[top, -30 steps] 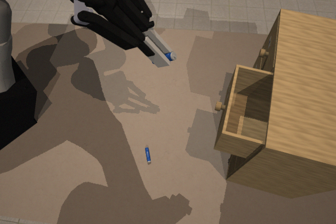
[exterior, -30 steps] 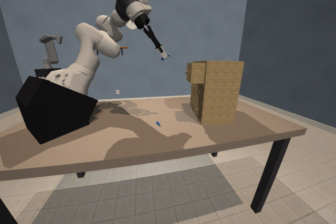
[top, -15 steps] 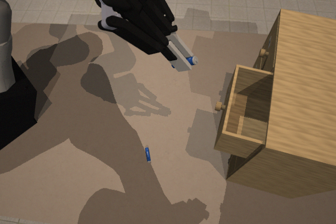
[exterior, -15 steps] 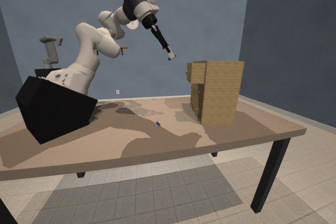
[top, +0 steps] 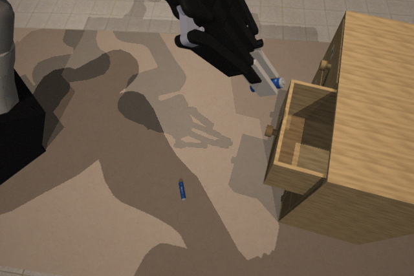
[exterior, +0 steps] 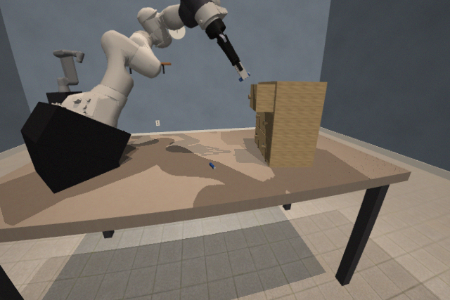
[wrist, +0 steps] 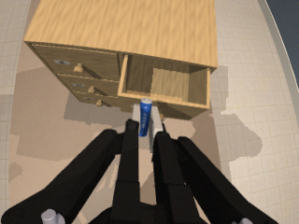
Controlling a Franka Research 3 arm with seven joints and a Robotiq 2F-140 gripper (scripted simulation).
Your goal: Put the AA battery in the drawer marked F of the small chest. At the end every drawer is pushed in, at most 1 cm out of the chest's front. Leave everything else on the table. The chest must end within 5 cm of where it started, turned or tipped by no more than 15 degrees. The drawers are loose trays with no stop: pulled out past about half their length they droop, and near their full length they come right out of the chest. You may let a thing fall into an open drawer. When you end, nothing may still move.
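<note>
The drawer is 130 mm ahead of my hand, 30 mm to the right of it and 120 mm below it.
</note>
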